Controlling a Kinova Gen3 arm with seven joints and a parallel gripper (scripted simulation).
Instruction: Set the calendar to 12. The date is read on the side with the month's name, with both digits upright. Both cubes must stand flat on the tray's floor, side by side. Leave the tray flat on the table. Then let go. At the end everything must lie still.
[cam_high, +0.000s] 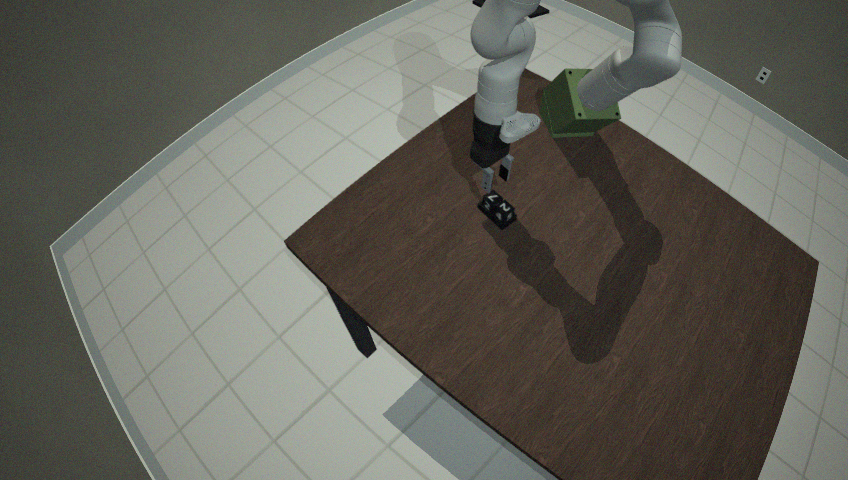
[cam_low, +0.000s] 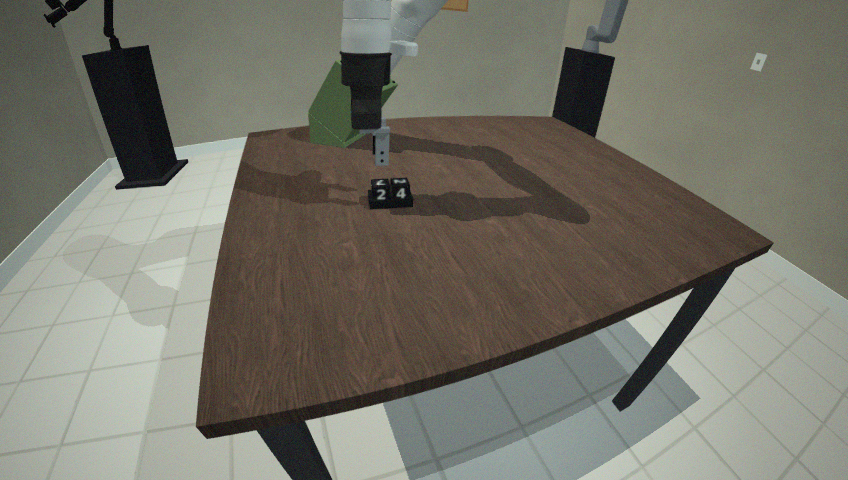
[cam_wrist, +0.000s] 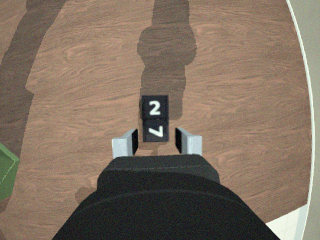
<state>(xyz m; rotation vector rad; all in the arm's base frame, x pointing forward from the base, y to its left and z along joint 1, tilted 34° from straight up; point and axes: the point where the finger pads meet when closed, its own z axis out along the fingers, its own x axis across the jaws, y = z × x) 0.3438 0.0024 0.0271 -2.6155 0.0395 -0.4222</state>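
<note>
Right now my hand is 9 cm above the black tray and 2 cm to the right of it.
</note>
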